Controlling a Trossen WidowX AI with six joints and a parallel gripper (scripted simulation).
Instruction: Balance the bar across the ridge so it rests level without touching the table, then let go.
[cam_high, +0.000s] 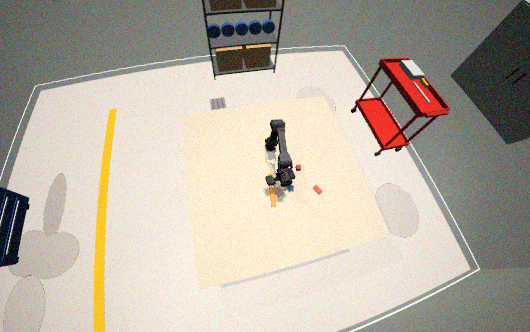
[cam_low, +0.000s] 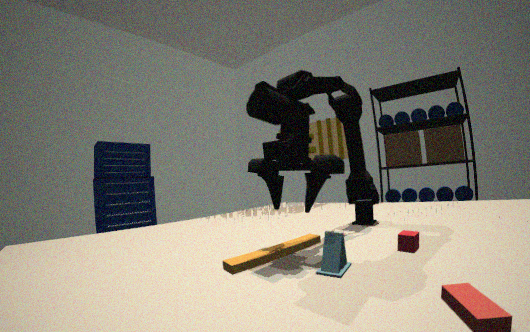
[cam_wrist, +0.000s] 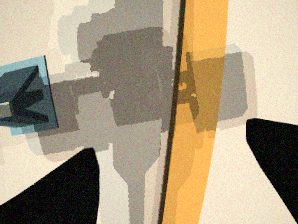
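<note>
Right now my gripper tip is 9 cm above the orange bar and 4 cm to the left of it. Round my gripper tip: red cube 20 cm to the left, 12 cm behind, 8 cm below; flat red block 28 cm to the left, 9 cm below, 7 cm ahead.
</note>
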